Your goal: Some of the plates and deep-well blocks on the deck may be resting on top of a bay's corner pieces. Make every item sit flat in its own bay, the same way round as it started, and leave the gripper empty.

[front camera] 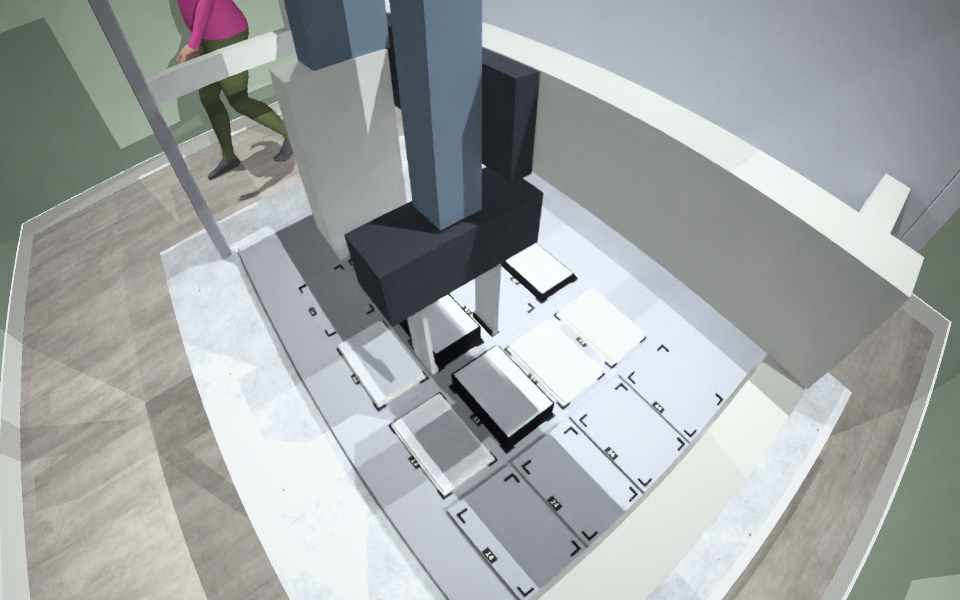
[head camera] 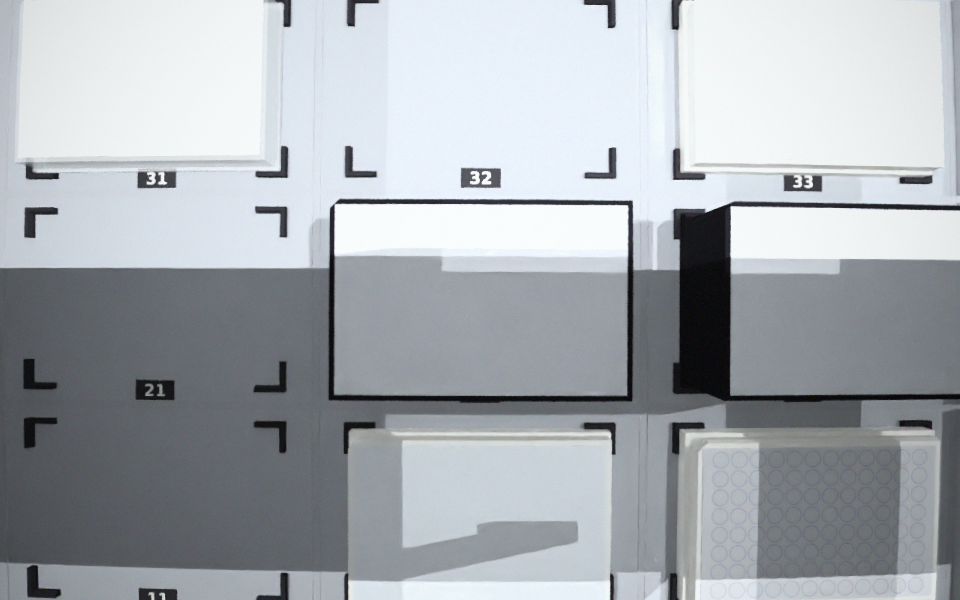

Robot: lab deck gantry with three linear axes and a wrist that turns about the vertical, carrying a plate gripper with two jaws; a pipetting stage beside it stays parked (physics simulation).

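Observation:
My gripper is open and empty, its two jaws apart. It hangs above the deck near bay 22 and does not show in the head view. A black deep-well block with a pale top stands square over bay 22; it hides the bay's corners, so whether it is fully flat cannot be told. A second such block stands in bay 23. Plates in bay 12, bay 13, bay 33 and bay 31 look level between visible corners.
A white plate is in bay 43 and a black-based plate lies behind it. The parked pale stage stands at the back left, and a long grey beam runs along the right. A person is beyond the deck.

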